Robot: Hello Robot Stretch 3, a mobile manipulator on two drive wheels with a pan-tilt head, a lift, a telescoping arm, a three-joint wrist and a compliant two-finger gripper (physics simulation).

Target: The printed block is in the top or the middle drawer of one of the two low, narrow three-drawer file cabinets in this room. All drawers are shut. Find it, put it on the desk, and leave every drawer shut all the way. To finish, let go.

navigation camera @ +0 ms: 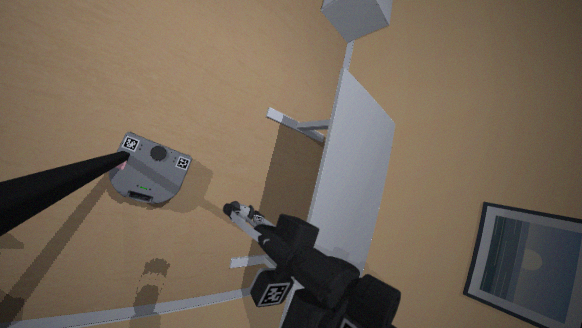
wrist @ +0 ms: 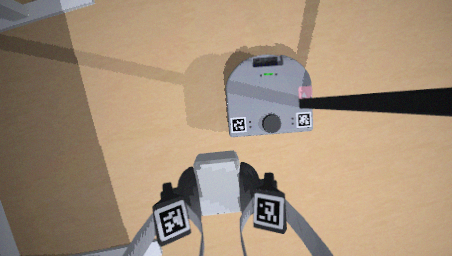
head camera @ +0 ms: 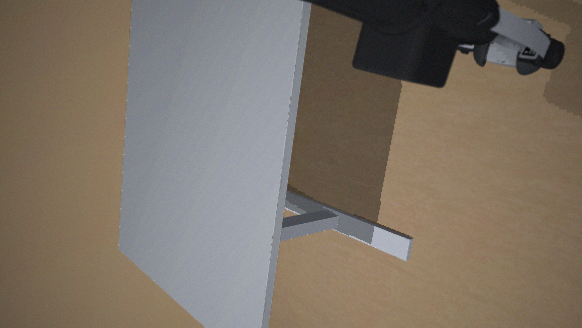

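The printed block (head camera: 501,54) (navigation camera: 244,210) (wrist: 218,175) is pale grey-white and boxy. My gripper (head camera: 503,58) (navigation camera: 242,212) (wrist: 219,182) is shut on it, with one dark fingertip pad against each side. They hang in the air over the floor, beside the long edge of the desk and not above its top. The desk (head camera: 205,150) (navigation camera: 355,165) has a flat pale grey top and grey legs. A grey box-shaped piece (navigation camera: 357,17), cut off by the top of the navigation view, stands beyond the far end of the desk; no drawer fronts show on it.
My base (navigation camera: 150,172) (wrist: 270,95) stands on the floor away from the desk, with the black mast (navigation camera: 60,185) (wrist: 380,102) rising from it. Desk feet (head camera: 392,242) (navigation camera: 282,118) reach out over the floor. A framed picture (navigation camera: 530,285) hangs on the wall.
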